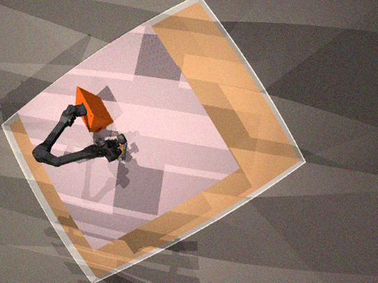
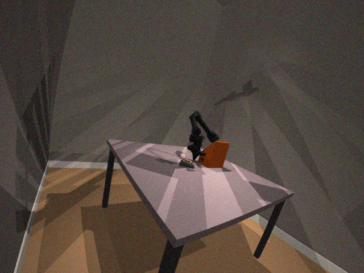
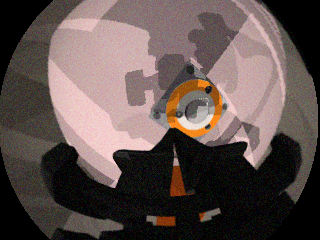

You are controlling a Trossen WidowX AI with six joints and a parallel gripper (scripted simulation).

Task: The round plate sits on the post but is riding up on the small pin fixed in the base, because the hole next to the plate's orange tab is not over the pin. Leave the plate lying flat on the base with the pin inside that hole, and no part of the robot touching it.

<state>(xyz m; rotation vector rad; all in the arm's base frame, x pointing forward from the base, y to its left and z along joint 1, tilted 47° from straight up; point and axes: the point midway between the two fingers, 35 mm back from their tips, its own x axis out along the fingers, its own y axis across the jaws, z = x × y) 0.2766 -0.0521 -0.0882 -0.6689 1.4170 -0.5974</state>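
My gripper tip is 30 mm above the round plate, 20 mm to the left of it and 20 mm short of it.
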